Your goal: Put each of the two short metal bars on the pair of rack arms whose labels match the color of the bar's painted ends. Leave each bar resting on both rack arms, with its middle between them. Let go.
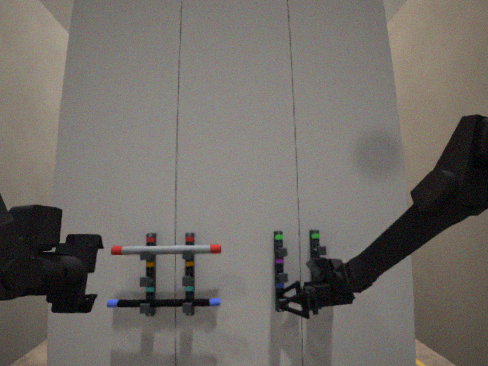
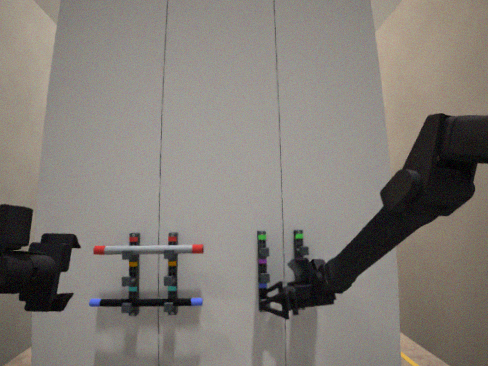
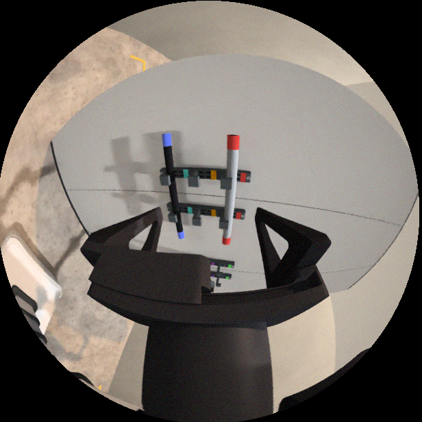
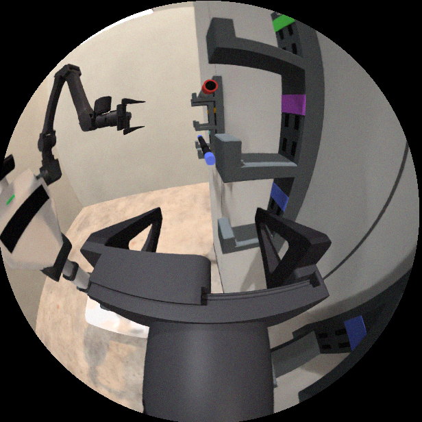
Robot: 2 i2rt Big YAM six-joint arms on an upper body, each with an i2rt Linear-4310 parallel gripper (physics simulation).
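Places are measured from the left arm's base along level axes (x left, y back, z up), in centimetres.
Pixels of known places: left gripper, between the fingertips: (image 1: 97, 270) (image 2: 74, 270); right gripper, between the fingertips: (image 1: 278, 300) (image 2: 259, 300).
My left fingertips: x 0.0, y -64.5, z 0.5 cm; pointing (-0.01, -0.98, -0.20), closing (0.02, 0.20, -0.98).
For each thing: its top centre in the pictures, then the offset to it from my left fingertips. "spot": a spot on its surface instead.
- grey bar with red ends, centre of its top: (image 1: 166, 245) (image 2: 149, 245) dx -10.2, dy -19.8, dz +2.6 cm
- black bar with blue ends, centre of its top: (image 1: 164, 299) (image 2: 146, 299) dx -9.6, dy -19.2, dz -12.9 cm
- right rack, a spot on its surface: (image 1: 278, 248) spot: dx -43.3, dy -17.1, dz +1.4 cm
A grey bar with red ends (image 1: 167, 249) (image 2: 150, 249) (image 3: 231, 190) rests across the top, red-labelled arms of the left rack (image 1: 151, 271) (image 3: 200, 174). A black bar with blue ends (image 1: 167, 303) (image 2: 152, 302) (image 3: 173, 192) rests across its bottom, teal-labelled arms. Both bars look level and roughly centred. My left gripper (image 1: 98, 272) (image 2: 75, 271) (image 3: 208, 212) (image 4: 144, 113) is open and empty, left of the bars, apart from them. My right gripper (image 1: 281, 300) (image 2: 262, 301) (image 4: 208, 212) is open and empty at the lower part of the right rack (image 1: 278, 248) (image 2: 261, 247), near a blue-labelled arm (image 4: 245, 242).
The right rack's labels are green, purple and blue (image 4: 280, 196) from top to bottom; no bar lies on its visible arms. Its right rail (image 1: 314, 245) (image 2: 298, 243) is partly hidden by my right arm (image 1: 390, 250). The racks stand on a grey panelled wall (image 1: 235, 125).
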